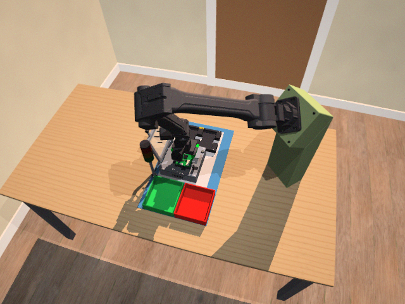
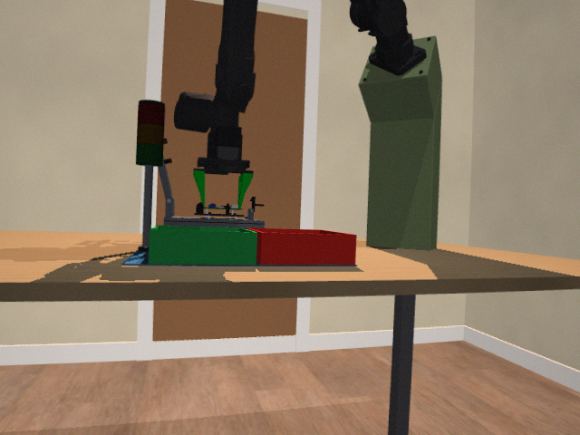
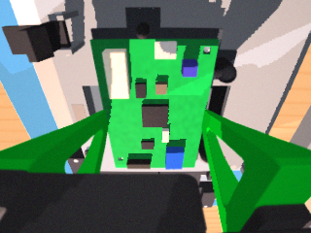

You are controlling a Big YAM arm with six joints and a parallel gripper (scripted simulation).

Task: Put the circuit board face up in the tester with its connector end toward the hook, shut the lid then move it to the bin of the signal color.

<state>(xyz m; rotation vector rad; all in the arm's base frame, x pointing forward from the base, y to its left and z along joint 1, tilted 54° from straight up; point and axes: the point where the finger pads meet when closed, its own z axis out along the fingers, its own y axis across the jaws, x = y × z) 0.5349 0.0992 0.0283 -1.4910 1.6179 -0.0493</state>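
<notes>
The green circuit board lies right at my hand. From my hand the other things lie so: latch hook (7 cm behind, 5 cm to the left); then tester plate (2 cm below, 1 cm to the left, 1 cm ahead); then tester lid (12 cm ahead, 10 cm above, 2 cm to the left).
</notes>
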